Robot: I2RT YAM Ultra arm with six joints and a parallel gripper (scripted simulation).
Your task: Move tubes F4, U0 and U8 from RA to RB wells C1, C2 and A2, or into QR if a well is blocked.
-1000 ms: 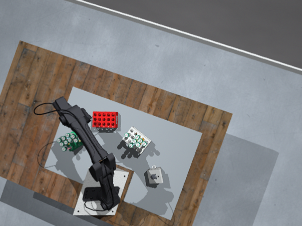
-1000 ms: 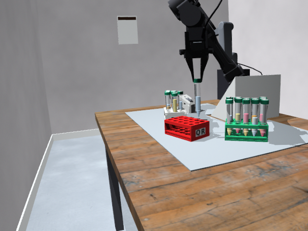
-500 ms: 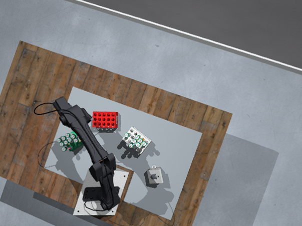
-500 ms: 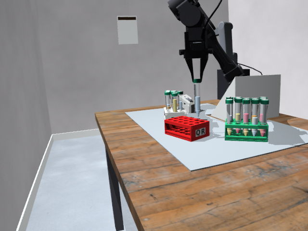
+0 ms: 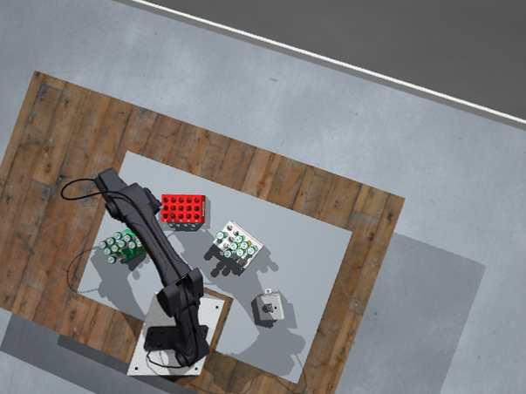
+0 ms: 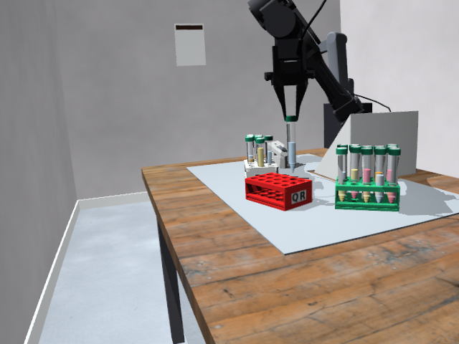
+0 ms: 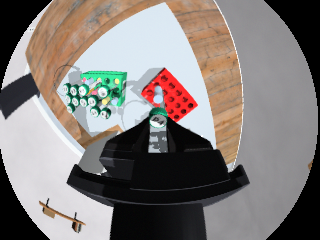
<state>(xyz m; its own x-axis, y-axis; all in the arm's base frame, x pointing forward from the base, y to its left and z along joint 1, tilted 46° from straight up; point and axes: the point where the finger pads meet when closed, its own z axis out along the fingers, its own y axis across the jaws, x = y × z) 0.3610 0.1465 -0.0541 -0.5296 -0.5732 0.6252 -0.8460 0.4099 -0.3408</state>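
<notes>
Now: the tube 10 mm ahead of my hand, 10 mm to the left of it and 60 mm below it. The rest, counted from my hand: red rack QR 10 mm ahead, 40 mm to the right, 160 mm below; tube with yellow filling 30 mm behind, 200 mm to the right, 120 mm below; white rack RB 50 mm behind, 240 mm to the right, 160 mm below.
</notes>
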